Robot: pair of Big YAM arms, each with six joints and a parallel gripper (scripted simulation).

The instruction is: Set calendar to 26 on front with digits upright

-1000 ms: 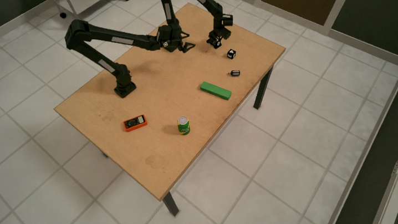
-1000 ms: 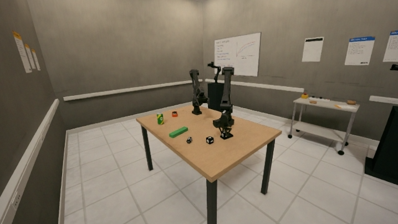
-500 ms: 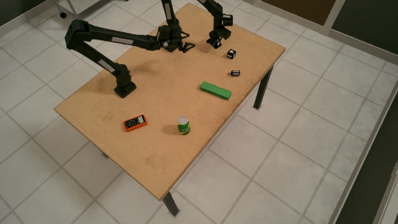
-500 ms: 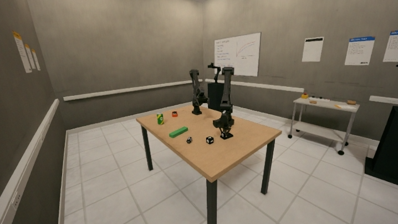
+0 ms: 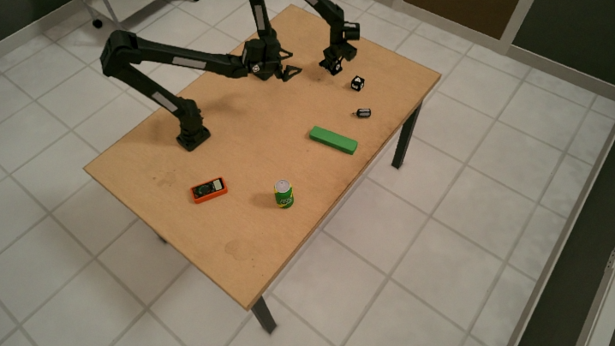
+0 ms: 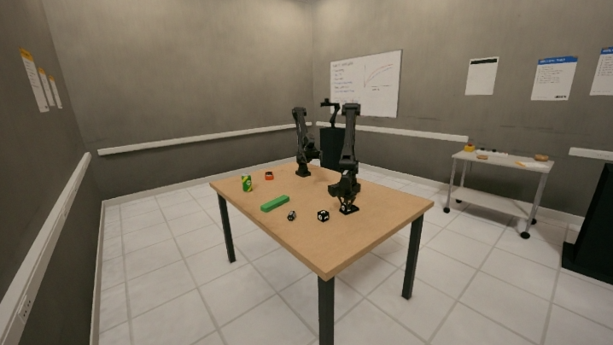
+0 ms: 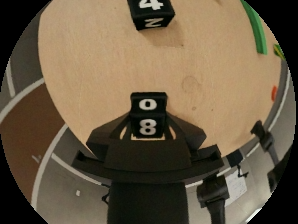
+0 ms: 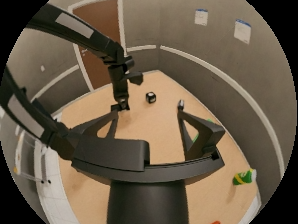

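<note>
Now: the black calendar cube 140 mm ahead of my left hand, 30 mm to the right of it and 10 mm below it.
</note>
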